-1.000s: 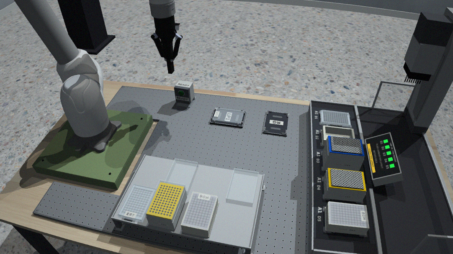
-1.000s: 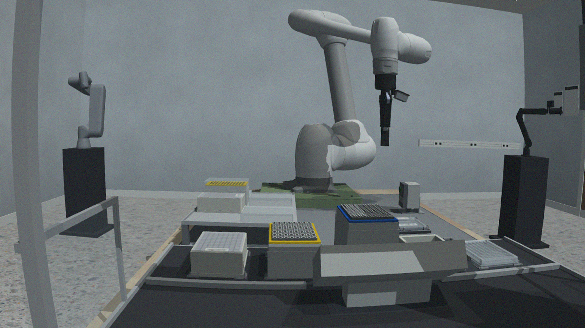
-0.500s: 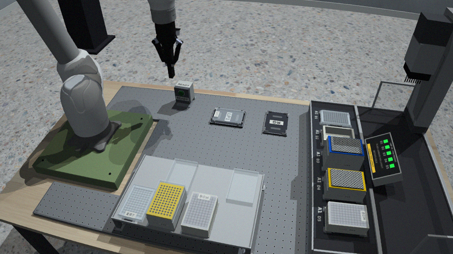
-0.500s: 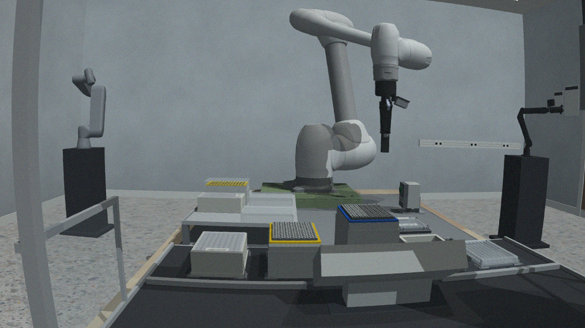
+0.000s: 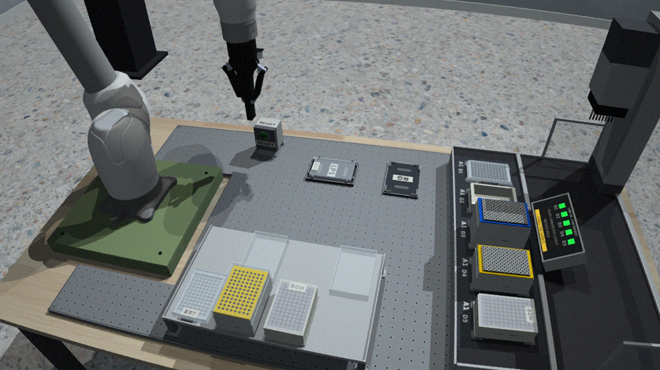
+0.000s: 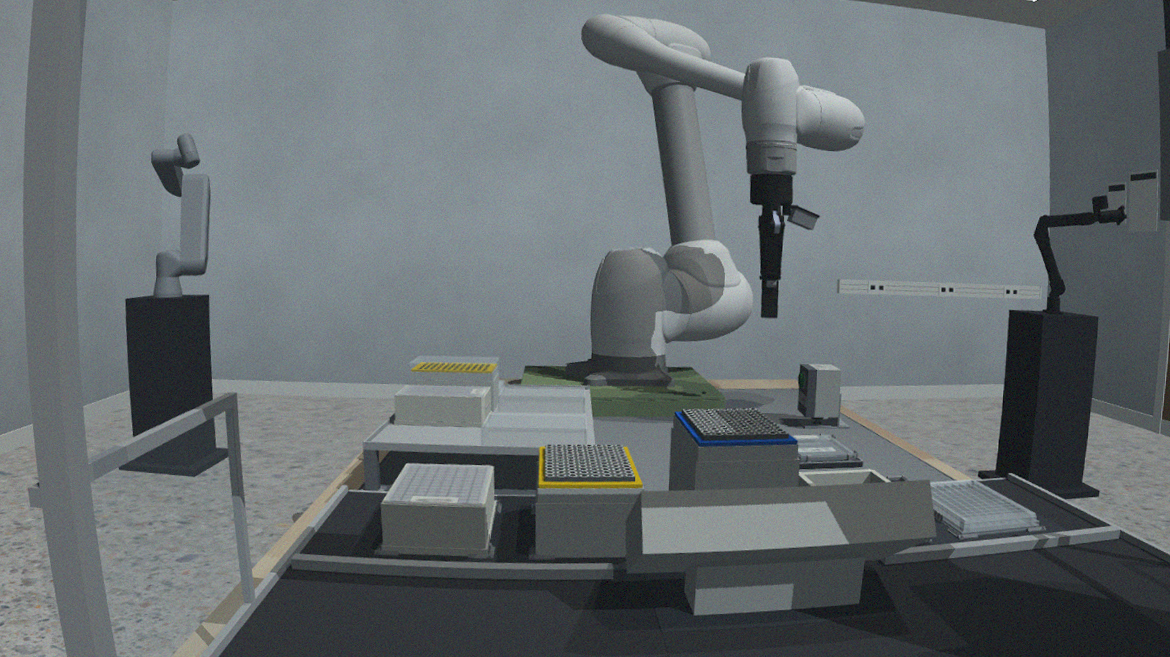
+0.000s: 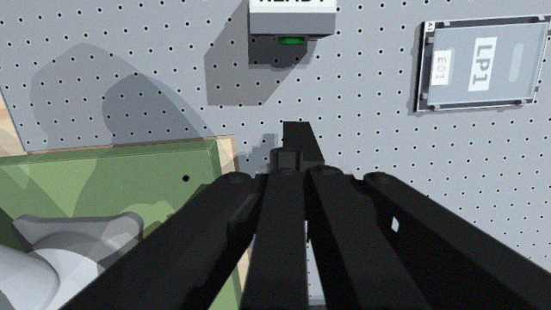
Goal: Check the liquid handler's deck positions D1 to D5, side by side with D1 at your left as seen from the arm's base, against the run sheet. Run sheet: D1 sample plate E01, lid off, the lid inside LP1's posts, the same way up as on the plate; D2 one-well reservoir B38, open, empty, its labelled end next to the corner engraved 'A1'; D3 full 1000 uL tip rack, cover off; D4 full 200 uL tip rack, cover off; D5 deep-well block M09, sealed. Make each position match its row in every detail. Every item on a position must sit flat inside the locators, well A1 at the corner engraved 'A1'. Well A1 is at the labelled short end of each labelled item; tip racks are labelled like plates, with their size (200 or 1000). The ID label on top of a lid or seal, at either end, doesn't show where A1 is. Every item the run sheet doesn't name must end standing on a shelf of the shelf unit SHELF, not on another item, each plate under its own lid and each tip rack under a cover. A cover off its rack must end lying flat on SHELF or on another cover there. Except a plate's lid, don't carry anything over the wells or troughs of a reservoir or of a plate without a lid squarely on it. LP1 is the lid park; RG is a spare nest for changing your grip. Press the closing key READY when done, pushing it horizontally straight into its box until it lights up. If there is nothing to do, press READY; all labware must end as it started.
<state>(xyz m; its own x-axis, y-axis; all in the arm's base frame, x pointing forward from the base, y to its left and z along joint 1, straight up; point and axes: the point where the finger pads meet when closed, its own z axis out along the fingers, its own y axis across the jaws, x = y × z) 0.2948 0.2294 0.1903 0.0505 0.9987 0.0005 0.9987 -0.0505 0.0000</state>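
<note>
Now: the ready box 8 cm to the left of my hand and 16 cm below it. Also, from my hand: clear lid labelled E01 (23 cm ahead, 3 cm to the left, 21 cm below); then shelf (21 cm ahead, 45 cm to the right, 16 cm below); then clear sample plate (69 cm ahead, 5 cm to the left, 16 cm below).
</note>
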